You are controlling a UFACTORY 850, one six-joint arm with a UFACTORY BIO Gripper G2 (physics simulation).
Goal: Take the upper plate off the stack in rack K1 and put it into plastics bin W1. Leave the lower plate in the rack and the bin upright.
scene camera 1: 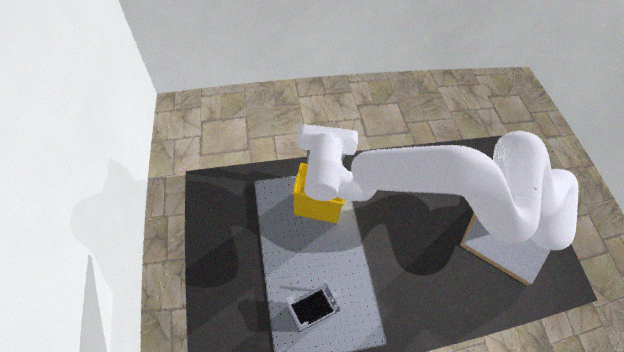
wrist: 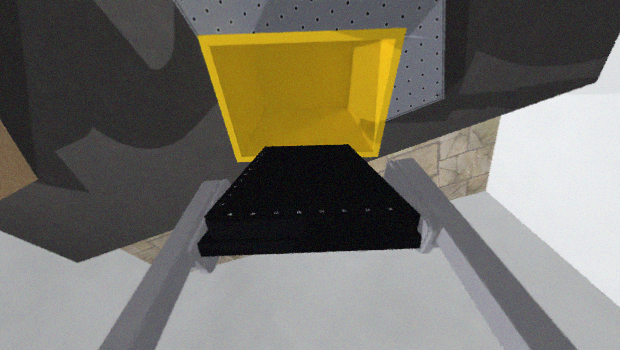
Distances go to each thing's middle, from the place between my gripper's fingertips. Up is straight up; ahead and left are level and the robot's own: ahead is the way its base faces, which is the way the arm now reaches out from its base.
I see my gripper 21 cm above the yellow bin W1 [scene camera 1: 329, 211].
